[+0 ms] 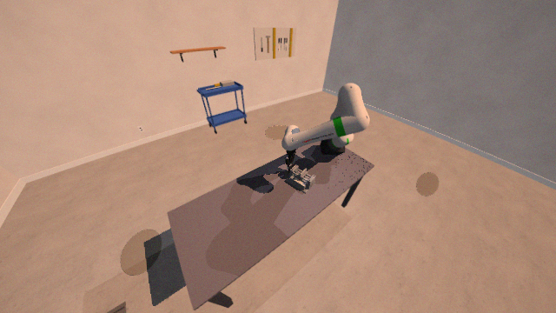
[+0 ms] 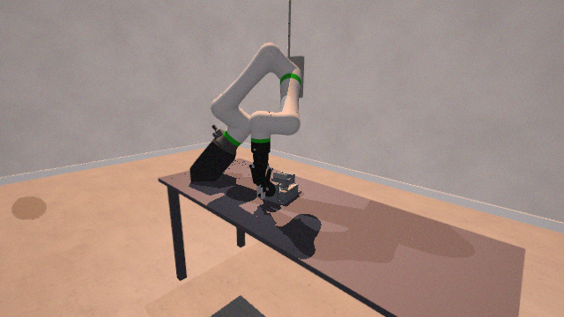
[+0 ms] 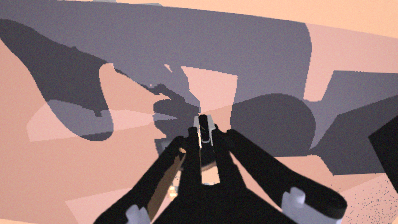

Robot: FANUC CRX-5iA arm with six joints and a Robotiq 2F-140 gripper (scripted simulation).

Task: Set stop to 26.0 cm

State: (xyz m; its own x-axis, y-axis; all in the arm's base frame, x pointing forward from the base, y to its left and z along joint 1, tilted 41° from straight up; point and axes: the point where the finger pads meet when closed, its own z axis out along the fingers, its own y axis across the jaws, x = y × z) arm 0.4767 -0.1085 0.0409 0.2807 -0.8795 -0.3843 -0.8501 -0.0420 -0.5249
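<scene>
Right now the handwheel is 20 mm to the left of my hand and 10 mm below it. The rest, counted from my hand: grey stop fixture (150 mm to the left, 20 mm behind, 20 mm above).
</scene>
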